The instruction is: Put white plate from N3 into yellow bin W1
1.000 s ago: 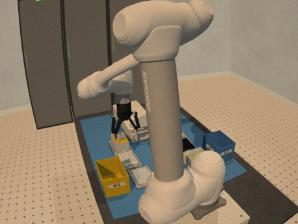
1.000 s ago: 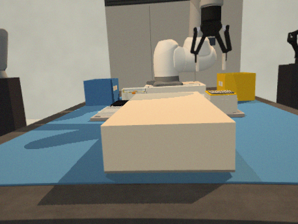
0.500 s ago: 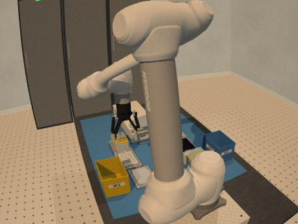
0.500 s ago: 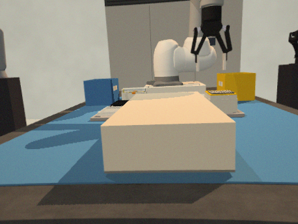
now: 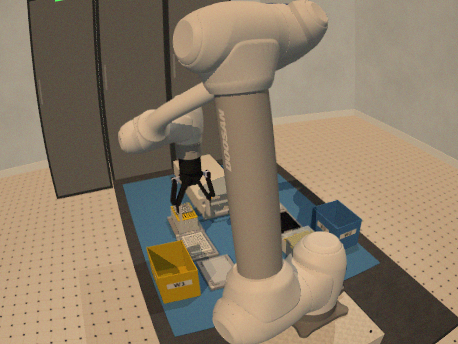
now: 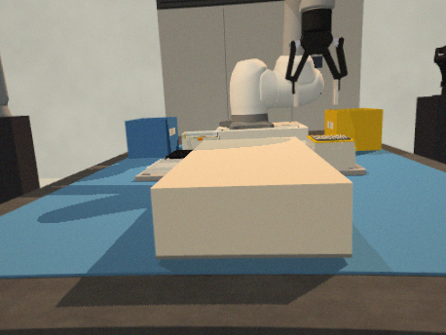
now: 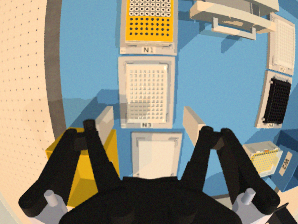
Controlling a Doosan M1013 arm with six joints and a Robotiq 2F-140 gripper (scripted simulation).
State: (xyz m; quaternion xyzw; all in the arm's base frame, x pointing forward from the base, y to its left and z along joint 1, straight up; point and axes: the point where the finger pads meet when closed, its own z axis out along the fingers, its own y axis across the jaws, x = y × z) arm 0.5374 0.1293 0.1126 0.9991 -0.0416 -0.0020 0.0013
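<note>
My gripper is now 15 cm above the white plate. The rest, counted from my hand: yellow bin W1: 16 cm to the left, 16 cm behind, 13 cm below; then flat tray: 17 cm behind, 15 cm below, 1 cm to the right; then yellow well plate: 16 cm ahead, 11 cm below, 2 cm to the right.
</note>
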